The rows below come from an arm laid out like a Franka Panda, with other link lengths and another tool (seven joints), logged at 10 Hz.
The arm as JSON. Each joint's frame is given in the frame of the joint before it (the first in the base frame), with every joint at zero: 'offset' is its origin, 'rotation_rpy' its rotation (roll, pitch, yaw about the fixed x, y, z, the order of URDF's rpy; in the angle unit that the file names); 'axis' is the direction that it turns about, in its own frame. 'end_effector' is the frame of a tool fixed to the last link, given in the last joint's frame.
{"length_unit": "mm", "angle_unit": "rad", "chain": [
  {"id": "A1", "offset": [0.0, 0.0, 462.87], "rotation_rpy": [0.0, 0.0, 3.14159], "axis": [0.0, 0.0, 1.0]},
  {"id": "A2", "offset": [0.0, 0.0, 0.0], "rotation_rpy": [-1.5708, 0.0, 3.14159], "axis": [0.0, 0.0, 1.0]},
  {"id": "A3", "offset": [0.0, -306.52, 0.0], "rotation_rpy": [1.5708, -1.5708, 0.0], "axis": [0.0, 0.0, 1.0]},
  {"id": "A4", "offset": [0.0, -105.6, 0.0], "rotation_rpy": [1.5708, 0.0, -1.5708], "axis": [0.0, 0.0, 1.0]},
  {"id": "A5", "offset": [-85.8, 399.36, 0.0], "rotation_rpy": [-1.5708, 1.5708, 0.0], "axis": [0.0, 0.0, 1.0]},
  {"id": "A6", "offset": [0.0, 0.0, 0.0], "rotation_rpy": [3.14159, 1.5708, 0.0], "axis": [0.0, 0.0, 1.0]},
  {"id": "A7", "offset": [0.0, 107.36, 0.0], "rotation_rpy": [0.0, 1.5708, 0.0], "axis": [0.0, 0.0, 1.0]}
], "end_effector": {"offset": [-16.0, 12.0, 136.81], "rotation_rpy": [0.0, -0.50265, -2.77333]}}
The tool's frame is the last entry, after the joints.
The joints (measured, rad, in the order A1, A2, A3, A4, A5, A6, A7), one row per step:
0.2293, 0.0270, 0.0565, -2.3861, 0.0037, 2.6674, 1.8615
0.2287, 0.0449, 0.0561, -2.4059, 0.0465, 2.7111, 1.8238
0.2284, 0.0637, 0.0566, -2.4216, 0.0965, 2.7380, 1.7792
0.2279, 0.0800, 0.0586, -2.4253, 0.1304, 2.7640, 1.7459
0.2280, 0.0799, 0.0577, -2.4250, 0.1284, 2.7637, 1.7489
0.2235, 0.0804, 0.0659, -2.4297, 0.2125, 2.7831, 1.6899
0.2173, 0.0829, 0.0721, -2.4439, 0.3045, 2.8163, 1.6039
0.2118, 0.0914, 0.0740, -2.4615, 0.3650, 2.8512, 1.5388
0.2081, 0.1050, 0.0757, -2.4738, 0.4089, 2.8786, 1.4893
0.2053, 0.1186, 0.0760, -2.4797, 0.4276, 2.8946, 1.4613
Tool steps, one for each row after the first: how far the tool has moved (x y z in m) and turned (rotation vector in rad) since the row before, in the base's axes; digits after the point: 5 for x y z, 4 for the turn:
-0.00249, -0.00306, -0.01378, 0.0195, -0.0010, 0.0022
-0.00342, -0.00331, -0.01436, 0.0169, 0.0115, 0.0030
0.00039, -0.00112, -0.00774, 0.0123, -0.0040, 0.0047
0.00017, -0.00029, 0.00016, -0.0005, -0.0001, -0.0021
0.00031, -0.00226, -0.00066, 0.0357, -0.0077, -0.0094
-0.00134, -0.00683, -0.00447, 0.0284, -0.0153, 0.0023
-0.00293, -0.00847, -0.00871, 0.0094, -0.0112, 0.0016
-0.00287, -0.00644, -0.00991, 0.0022, -0.0042, 0.0022
-0.00174, -0.00426, -0.00817, -0.0038, 0.0009, 0.0045

